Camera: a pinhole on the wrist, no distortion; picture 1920 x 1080 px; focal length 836.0 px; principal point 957.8 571.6 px. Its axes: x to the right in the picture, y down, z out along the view. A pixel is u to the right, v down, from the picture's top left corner.
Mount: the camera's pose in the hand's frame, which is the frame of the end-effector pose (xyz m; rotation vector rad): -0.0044 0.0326 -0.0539 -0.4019 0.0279 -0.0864
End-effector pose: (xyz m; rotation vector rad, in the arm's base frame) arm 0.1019 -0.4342 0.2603 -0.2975 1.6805 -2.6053
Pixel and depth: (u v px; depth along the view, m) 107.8 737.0 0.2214
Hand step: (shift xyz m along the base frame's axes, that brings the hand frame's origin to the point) 0.2205 -0.1691 -0.1395
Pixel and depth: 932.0 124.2 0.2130
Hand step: 0.0419 -0.1716 0.0626
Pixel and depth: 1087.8 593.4 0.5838
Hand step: -0.0492 -0.5538 -0.0338
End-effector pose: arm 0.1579 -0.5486 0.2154 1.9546 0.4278 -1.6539
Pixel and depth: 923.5 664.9 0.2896
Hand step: -0.0623 -0.2586 0.0150
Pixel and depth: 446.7 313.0 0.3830
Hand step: -0.2717 -0.2559 0.2073
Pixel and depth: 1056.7 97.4 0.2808
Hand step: -0.2126 -0.1533 -0.0564
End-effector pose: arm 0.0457 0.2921 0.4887 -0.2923 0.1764 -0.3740
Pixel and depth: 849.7 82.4 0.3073
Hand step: 0.0229 0.0833 0.2905
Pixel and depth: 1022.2 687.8 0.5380
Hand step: 0.2547 0.3495 0.2843
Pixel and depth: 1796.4 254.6 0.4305
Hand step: 0.4891 -0.0555 0.3253
